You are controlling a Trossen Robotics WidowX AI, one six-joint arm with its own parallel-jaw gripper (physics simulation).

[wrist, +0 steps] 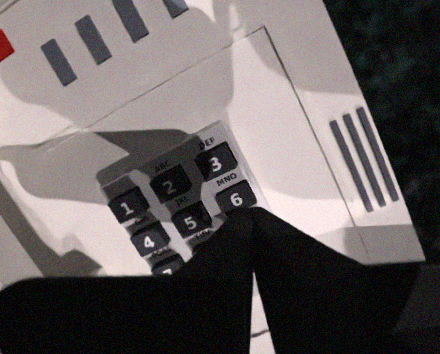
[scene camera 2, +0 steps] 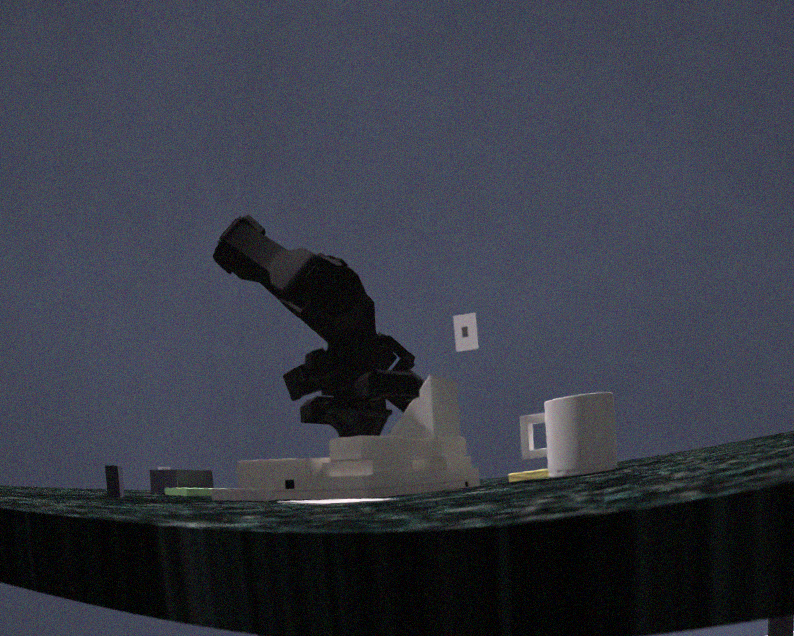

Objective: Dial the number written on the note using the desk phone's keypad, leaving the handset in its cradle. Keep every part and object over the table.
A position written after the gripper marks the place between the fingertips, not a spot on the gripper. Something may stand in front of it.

In view: the gripper (wrist: 248, 220), a white mug (scene camera 2: 580, 430) and a white desk phone (wrist: 94, 94).
The wrist view does not show the white mug: it is out of frame.
